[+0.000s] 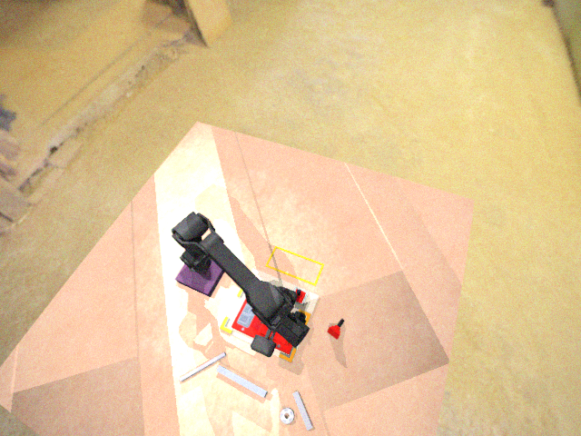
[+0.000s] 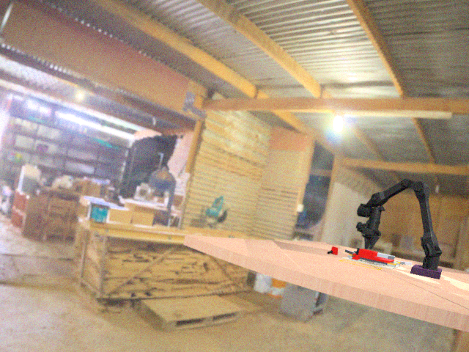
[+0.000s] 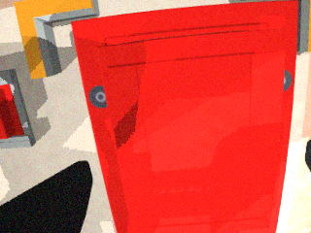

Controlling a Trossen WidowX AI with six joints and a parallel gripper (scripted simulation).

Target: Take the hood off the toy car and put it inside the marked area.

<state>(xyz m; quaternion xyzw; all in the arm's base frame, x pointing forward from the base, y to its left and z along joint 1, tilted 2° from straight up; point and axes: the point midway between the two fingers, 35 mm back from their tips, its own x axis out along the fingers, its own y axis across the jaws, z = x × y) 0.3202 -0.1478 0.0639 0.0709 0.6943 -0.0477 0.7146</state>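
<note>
Right now the red hood is 2 cm below my gripper tip.
</note>
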